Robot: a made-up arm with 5 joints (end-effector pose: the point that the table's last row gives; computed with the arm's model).
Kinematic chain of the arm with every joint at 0, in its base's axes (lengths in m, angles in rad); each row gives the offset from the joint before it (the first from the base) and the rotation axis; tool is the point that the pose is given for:
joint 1: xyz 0 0 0.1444 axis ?
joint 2: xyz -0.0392 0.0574 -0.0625 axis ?
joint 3: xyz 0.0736 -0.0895 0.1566 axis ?
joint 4: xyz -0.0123 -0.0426 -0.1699 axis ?
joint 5: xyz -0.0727 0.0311 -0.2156 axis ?
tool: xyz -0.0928 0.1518 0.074
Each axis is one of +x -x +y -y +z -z.
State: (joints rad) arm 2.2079 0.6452 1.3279 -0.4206 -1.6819
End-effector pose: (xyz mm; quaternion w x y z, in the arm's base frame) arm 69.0 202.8 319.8 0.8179 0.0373 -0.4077 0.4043
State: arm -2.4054 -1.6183 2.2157 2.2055 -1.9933
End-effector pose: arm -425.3 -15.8 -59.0 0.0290 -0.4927 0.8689 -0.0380
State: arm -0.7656 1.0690 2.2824 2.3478 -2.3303
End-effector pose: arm -528.3 28.4 284.5 0.3250 -0.2279 0.1472 0.9060
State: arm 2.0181 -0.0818 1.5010 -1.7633 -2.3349
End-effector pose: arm 50.9 -176.3 458.4 0.6162 0.4509 -0.1665 0.6239
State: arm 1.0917 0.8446 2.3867 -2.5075 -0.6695
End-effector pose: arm -16.7 90.2 545.0 0.5077 0.7484 -0.3689 0.2144
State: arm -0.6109 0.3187 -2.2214 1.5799 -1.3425
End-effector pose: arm 187.7 -219.6 407.1 0.5215 -0.6247 -0.3589 -0.4571
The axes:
joint 1: +y
joint 2: -z
joint 3: +y
joint 4: +z
joint 5: -y

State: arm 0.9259 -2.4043 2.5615 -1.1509 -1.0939
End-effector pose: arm 260.5 -58.8 206.4 0.2898 -0.9486 0.0915 0.0885
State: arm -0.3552 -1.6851 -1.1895 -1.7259 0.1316
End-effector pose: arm -149.5 500.4 254.0 0.8218 0.5536 -0.1266 0.0452
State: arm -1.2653 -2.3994 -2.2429 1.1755 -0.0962
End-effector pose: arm -160.9 522.1 -55.4 0.4847 -0.1351 0.5633 -0.6553
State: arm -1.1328 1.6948 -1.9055 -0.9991 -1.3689
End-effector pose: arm -320.1 -232.9 191.8 0.2180 0.4489 -0.7457 -0.4414
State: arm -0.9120 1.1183 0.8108 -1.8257 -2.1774
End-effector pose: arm 41.5 29.4 -226.5 0.1457 -0.9106 -0.3520 0.1604
